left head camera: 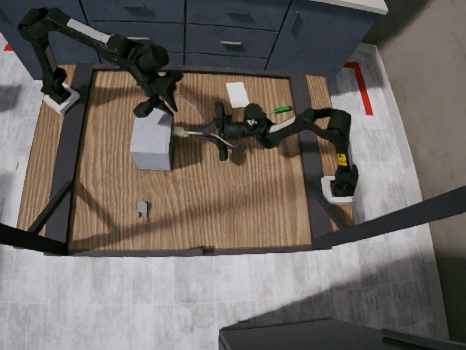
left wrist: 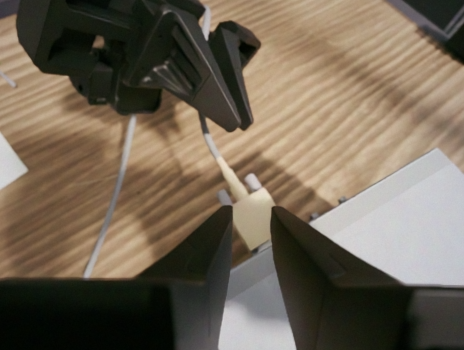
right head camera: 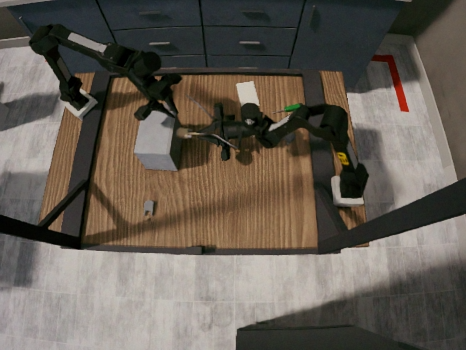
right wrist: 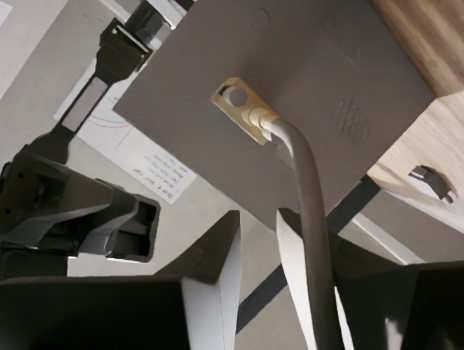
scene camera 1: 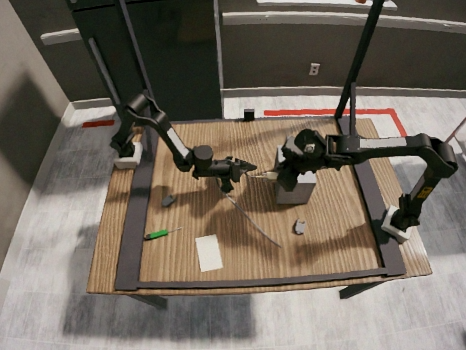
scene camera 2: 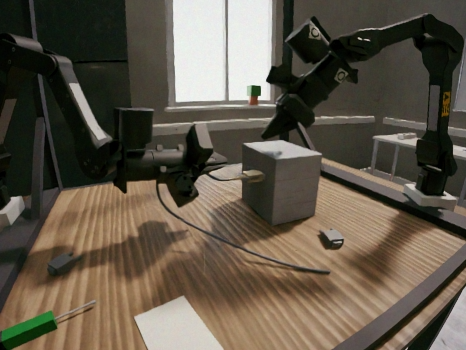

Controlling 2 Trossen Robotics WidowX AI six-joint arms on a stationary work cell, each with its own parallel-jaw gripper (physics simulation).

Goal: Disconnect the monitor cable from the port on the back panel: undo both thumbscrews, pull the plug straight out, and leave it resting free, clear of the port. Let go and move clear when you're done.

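Where they show: left gripper, fingertip midpoint: (left head camera: 175, 113) (left wrist: 251, 216) (right head camera: 176, 115) (right wrist: 123, 200) (scene camera 1: 278, 166) (scene camera 2: 262, 137); right gripper, fingertip midpoint: (left head camera: 195, 134) (left wrist: 243, 127) (right head camera: 196, 134) (right wrist: 258, 220) (scene camera 1: 256, 167) (scene camera 2: 225, 162); left arm's base at its link origin: (left head camera: 60, 95) (right head camera: 79, 102) (right wrist: 155, 10) (scene camera 1: 399, 221) (scene camera 2: 429, 191); right arm's base at its link origin: (left head camera: 338, 188) (right head camera: 348, 189) (scene camera 1: 127, 151).
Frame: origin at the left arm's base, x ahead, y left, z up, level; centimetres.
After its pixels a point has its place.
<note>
The beige plug (left head camera: 181, 131) @(x 49.2, y 13.2, z 6.5 cm) (scene camera 2: 253, 175) @(x 47.9, y 14.4, z 6.4 cm) (left wrist: 254, 217) @(x 48.3, y 13.1, z 6.5 cm) (right wrist: 242, 112) @(x 49.6, y 14.2, z 6.0 cm) is at the back panel of the grey box (left head camera: 152, 145) @(x 46.4, y 2.0, z 10.7 cm) (scene camera 2: 295, 190) @(x 38.8, y 13.2, z 3.2 cm). Two grey thumbscrews stick out of its rear in the left wrist view; a sliver of metal shows at its panel end. The grey cable (scene camera 2: 215, 235) @(x 53.1, y 26.7, z -1.1 cm) (right wrist: 312, 200) @(x 56.5, y 17.8, z 6.8 cm) curves back past my right gripper, crossing one finger in the right wrist view. My right gripper (scene camera 2: 225, 161) @(x 54.0, y 14.2, z 8.8 cm) (left wrist: 243, 127) @(x 54.0, y 14.2, z 8.8 cm) (right wrist: 258, 220) @(x 54.0, y 14.2, z 8.8 cm) is slightly open, behind the plug, empty between its tips. My left gripper (scene camera 2: 264, 136) @(x 46.4, y 13.7, z 14.4 cm) (left wrist: 251, 216) @(x 46.4, y 13.7, z 14.4 cm) is slightly open and empty, above the box.
A small grey connector (left head camera: 142, 208) (scene camera 1: 299, 226) @(x 31.4, y 20.4, z -2.7 cm) (scene camera 2: 332, 238) @(x 31.5, y 21.9, z -2.7 cm) lies near the box. Another grey piece (scene camera 1: 168, 200) @(x 77.5, y 38.5, z -2.7 cm) (scene camera 2: 61, 263) @(x 77.1, y 39.4, z -2.7 cm), a green screwdriver (left head camera: 282, 109) @(x 71.8, y 50.5, z -2.5 cm) (scene camera 1: 159, 233) @(x 71.2, y 50.5, z -2.5 cm) and a white card (left head camera: 237, 95) @(x 53.2, y 45.2, z -4.1 cm) (scene camera 1: 209, 252) @(x 52.8, y 45.4, z -4.1 cm) lie toward the right arm's side.
</note>
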